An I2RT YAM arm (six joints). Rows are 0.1 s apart.
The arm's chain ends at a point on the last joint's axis. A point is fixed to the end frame.
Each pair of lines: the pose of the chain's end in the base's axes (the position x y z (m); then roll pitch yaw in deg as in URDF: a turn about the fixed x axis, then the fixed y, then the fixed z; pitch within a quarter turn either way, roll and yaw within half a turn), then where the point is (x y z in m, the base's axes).
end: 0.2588, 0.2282, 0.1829, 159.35, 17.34, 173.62
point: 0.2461 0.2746 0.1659
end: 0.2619, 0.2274, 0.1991, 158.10, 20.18, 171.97
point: 0.2511 0.2743 0.1822
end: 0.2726, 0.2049, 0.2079, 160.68, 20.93, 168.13
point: 0.2658 0.2518 0.1889
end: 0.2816, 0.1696, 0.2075, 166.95, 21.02, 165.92
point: 0.2779 0.2147 0.1840
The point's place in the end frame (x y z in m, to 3 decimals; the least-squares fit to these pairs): 0.022 0.038 0.026
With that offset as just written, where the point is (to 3 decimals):
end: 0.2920, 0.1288, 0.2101, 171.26, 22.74, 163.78
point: 0.292 0.172 0.183
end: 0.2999, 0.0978, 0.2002, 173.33, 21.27, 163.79
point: 0.299 0.140 0.172
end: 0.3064, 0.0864, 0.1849, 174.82, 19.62, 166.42
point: 0.303 0.129 0.156
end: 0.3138, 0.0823, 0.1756, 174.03, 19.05, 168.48
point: 0.309 0.125 0.148
